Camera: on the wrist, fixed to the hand. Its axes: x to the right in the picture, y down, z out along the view.
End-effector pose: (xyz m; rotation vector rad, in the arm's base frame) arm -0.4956 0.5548 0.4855 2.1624 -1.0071 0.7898
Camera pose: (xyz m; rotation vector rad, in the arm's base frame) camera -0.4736 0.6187 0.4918 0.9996 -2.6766 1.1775
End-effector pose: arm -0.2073 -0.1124 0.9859 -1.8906 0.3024 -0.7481
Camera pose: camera -0.2506 -0.1182 1.0379 -1.1944 1.4736 0.4099
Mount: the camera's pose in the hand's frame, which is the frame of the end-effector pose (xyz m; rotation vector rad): -0.0118 -0.0492 -0.0453 -0.0766 -0.0950 1.5394
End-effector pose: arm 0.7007 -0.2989 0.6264 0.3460 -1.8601 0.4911
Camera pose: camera 0.7647 -0.3194 0.6364 -1.2508 -1.9246 1.3903
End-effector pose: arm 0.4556 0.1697 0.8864 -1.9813 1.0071 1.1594
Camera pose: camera 0.5126 0.1621 0.9225 0.7856 -2.2787 -1.7149
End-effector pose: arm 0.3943 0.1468 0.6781 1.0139 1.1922 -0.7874
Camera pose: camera 0.3307 0.1706 0.6767 1.4169 0.1094 0.4326
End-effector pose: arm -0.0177 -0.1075 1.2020 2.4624 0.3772 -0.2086
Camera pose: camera -0.0419 -0.0449 1.2126 1.9847 -1.4677 0.3351
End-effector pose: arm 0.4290 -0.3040 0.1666 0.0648 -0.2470 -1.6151
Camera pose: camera 0.3903 -0.2957 0.1114 -0.2220 -0.2078 -0.0916
